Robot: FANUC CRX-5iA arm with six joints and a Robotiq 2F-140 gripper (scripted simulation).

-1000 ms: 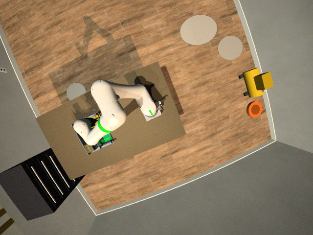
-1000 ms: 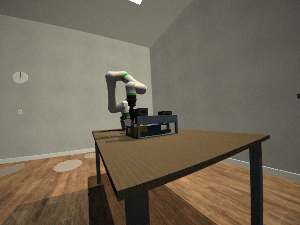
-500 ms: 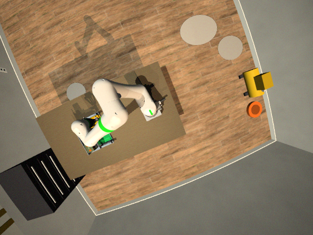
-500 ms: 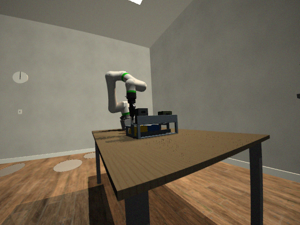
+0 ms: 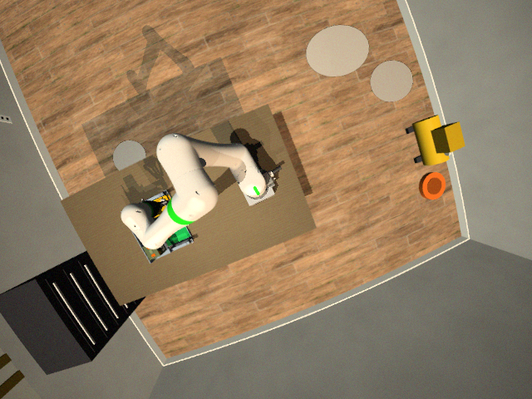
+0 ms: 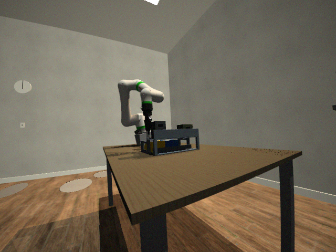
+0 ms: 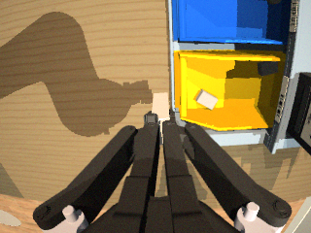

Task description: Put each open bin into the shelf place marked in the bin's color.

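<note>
My gripper is now 11 cm short of the yellow bin, 9 cm above it and 2 cm to the left of it. Round my hand: blue bin 13 cm ahead, 10 cm to the left, 9 cm below; blue mark 13 cm ahead, 12 cm below, 10 cm to the left; yellow mark 12 cm below, 11 cm ahead, 2 cm to the right.
</note>
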